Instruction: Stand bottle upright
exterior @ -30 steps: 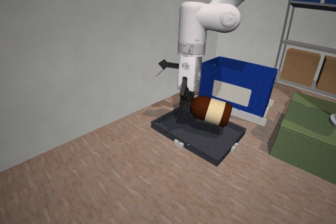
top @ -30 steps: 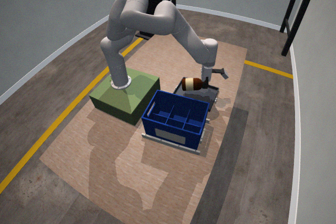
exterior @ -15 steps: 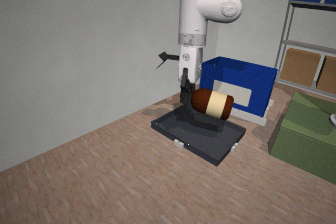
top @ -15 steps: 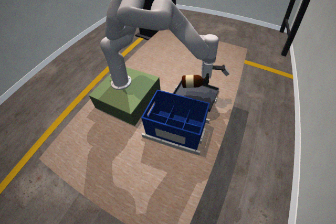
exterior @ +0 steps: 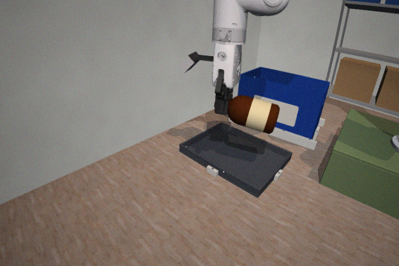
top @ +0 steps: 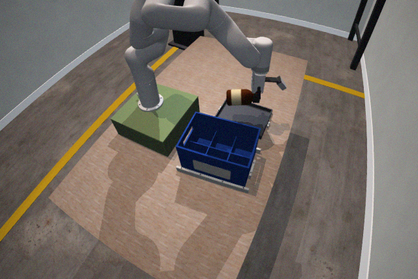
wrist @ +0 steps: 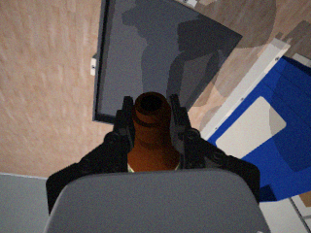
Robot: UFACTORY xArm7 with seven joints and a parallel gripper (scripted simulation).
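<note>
My gripper is now 5 cm past the brown bottle, 3 cm to the left of it and 1 cm above it. From my hand the other things lie so: dark grey tray 14 cm below, 4 cm behind, 2 cm to the right; blue crate 30 cm to the right, 7 cm below, 1 cm ahead.
</note>
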